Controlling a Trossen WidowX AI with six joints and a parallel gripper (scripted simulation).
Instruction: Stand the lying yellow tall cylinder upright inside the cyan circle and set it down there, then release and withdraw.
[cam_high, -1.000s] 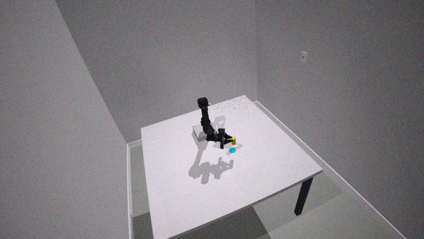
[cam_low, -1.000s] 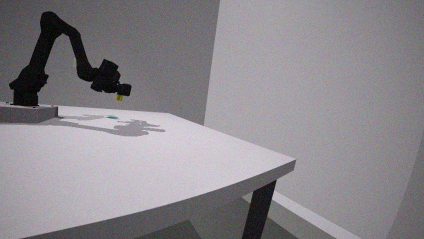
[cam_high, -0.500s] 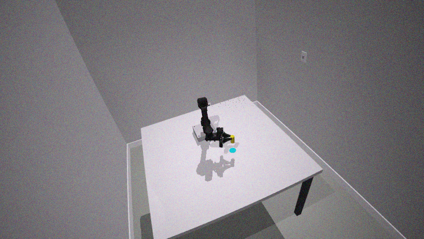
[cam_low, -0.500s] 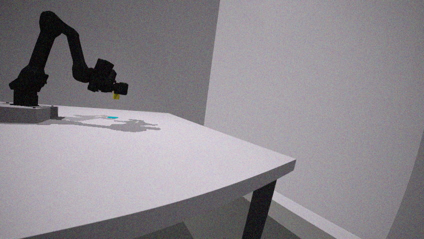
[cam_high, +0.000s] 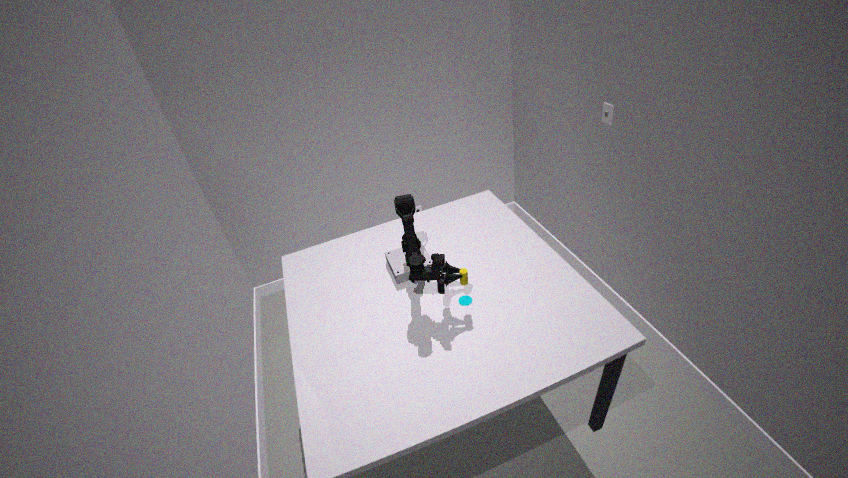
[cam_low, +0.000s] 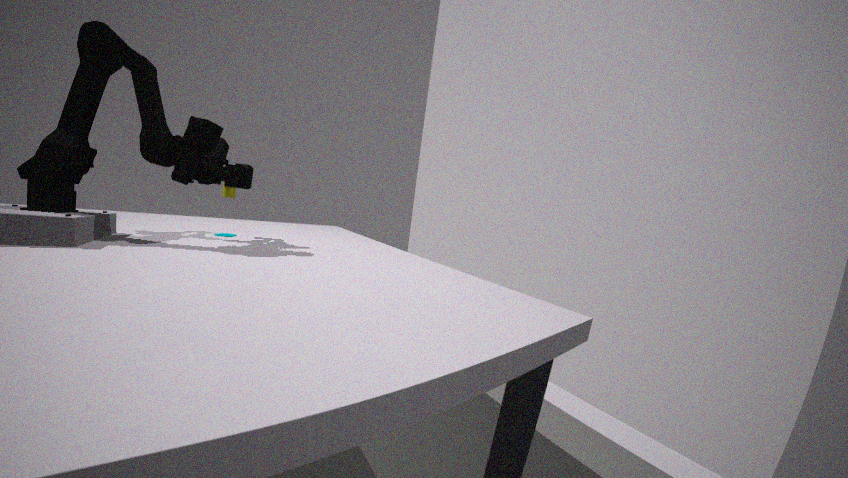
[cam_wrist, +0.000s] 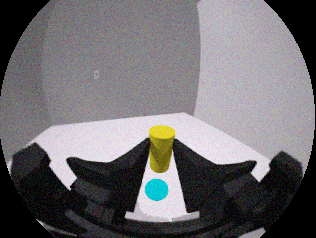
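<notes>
Now: the cyan circle 16 cm below my gripper tip. Also, from my gripper tip: yellow cylinder 2 cm below.
</notes>
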